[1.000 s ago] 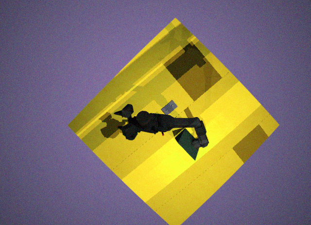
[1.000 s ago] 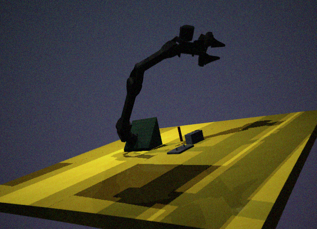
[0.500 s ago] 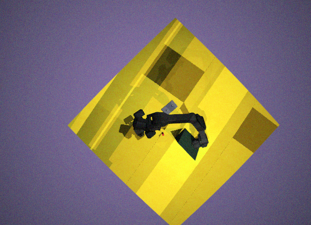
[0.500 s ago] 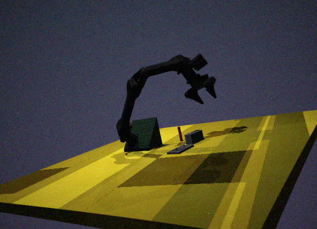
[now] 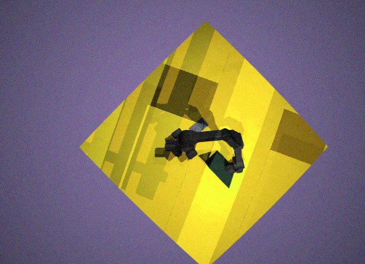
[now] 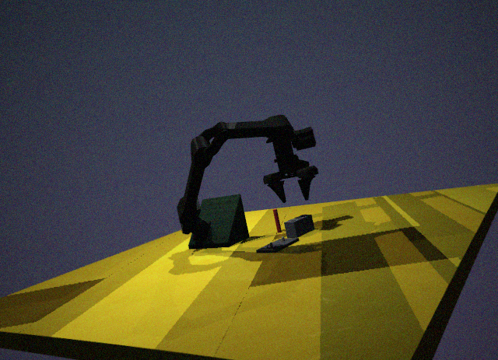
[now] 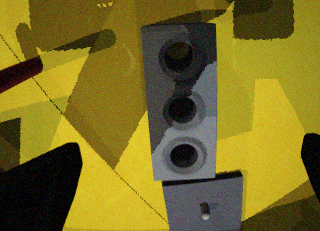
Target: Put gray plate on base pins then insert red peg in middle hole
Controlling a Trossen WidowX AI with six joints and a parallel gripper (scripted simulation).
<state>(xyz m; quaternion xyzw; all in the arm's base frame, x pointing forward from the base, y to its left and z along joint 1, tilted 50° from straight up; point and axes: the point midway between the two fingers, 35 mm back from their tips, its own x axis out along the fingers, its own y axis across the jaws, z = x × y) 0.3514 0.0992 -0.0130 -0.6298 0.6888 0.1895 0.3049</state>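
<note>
My gripper tip is now 7 cm above the gray plate. Round my gripper tip: red peg: 11 cm behind, 4 cm to the left, 6 cm below; then dark base: 1 cm behind, 15 cm to the right, 10 cm below.
</note>
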